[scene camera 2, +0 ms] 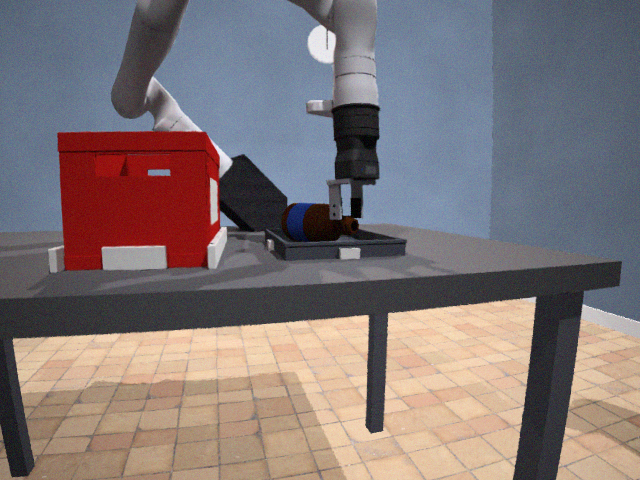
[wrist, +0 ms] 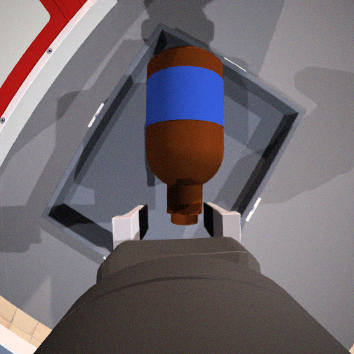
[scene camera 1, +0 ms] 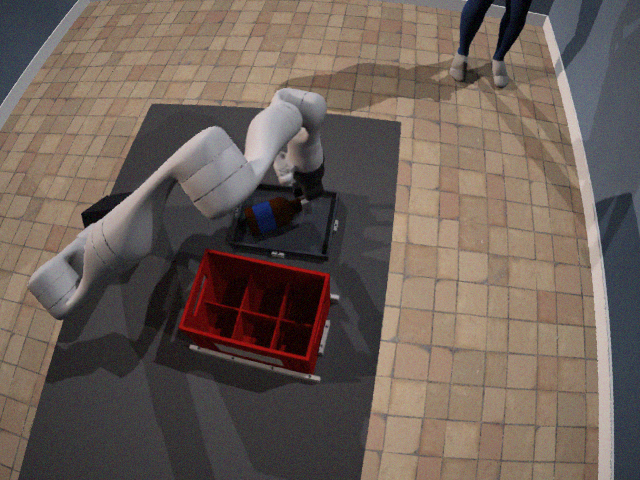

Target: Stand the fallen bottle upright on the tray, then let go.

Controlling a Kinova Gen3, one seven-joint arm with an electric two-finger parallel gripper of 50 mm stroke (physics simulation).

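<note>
The brown bottle with a blue band lies on its side in the dark shallow tray. In the wrist view its base points to the tray's far corner and its neck points toward my gripper. My gripper is open and points down at the neck end. The fingers stand one on each side of the neck in the wrist view, with a gap on both sides. In scene camera 2 the fingertips are about level with the neck's top.
A red crate with compartments stands beside the tray, taller than it, with white strips along its foot. A black block stands behind, near the arm's base. A person's legs show on the floor beyond the table.
</note>
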